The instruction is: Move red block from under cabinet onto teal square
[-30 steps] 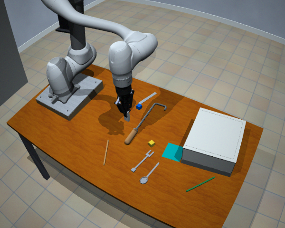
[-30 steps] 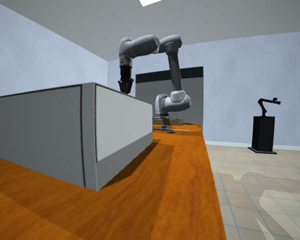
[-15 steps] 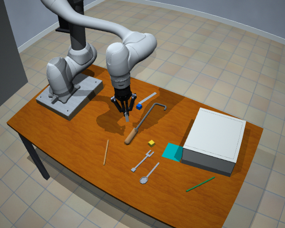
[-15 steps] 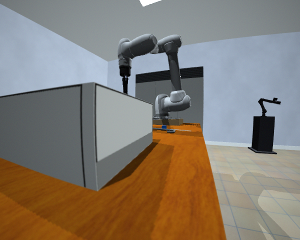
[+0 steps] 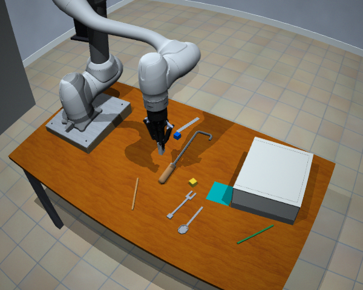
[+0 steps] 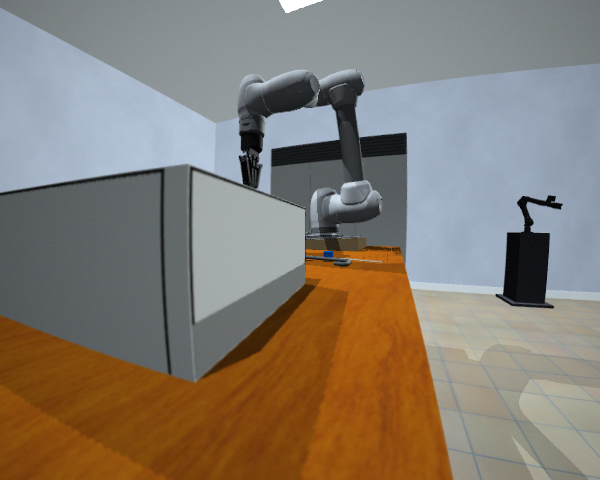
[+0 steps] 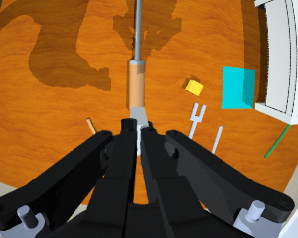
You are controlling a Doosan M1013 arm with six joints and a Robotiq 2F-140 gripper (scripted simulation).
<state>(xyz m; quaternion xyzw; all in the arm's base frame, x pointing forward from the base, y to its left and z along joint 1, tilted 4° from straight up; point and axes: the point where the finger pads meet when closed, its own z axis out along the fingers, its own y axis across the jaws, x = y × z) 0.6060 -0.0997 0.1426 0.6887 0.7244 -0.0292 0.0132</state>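
Right now the yellow cube is 190 mm below my hand, 120 mm ahead of it and 30 mm to the left of it. From my hand the other things lie so: hook tool: 190 mm below, 160 mm to the left, 30 mm ahead; wooden stick: 200 mm below, 140 mm to the right, 70 mm behind; fork tool: 200 mm below, 130 mm ahead, 90 mm to the right.
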